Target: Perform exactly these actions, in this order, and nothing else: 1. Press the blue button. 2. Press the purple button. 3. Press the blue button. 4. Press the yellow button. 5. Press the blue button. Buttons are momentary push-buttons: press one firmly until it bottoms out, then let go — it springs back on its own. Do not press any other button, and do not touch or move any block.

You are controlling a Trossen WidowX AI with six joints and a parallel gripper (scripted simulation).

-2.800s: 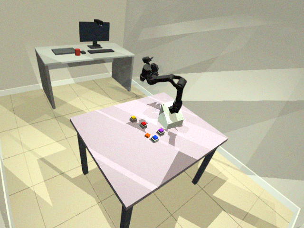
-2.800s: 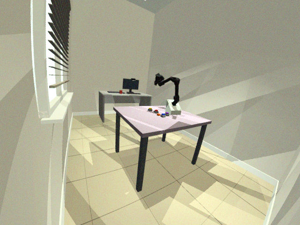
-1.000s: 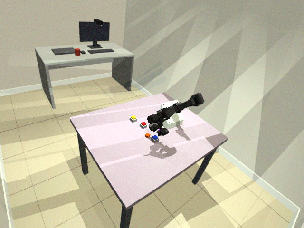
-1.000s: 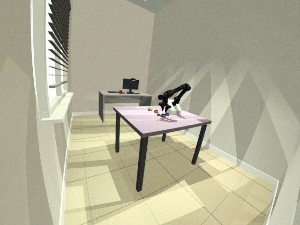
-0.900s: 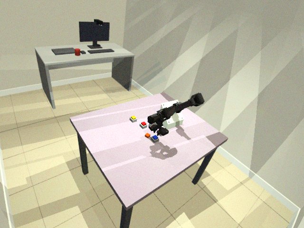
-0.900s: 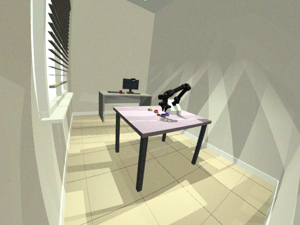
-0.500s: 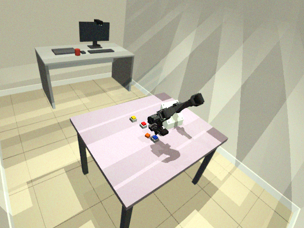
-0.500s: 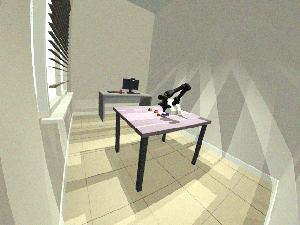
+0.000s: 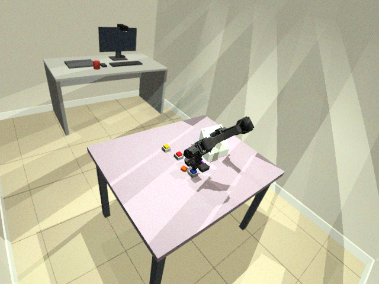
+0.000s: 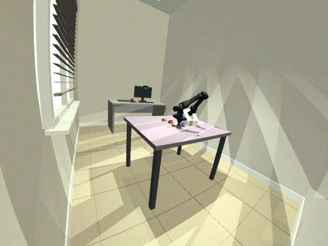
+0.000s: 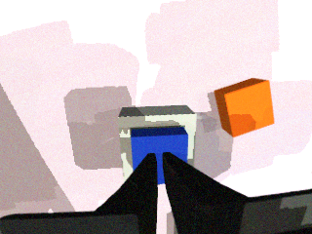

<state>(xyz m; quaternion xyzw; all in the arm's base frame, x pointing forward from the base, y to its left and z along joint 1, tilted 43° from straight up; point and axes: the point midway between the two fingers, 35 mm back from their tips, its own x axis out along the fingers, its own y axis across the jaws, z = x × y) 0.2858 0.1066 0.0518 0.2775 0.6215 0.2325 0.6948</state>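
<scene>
Now: gripper tip 1 cm above the blue button. The rest, counted from my gripper tip: red button: 18 cm to the right, 3 cm behind, 1 cm below; orange block: 7 cm to the right, 3 cm below, 2 cm ahead; purple button: 10 cm behind, 4 cm to the right, 1 cm below.
</scene>
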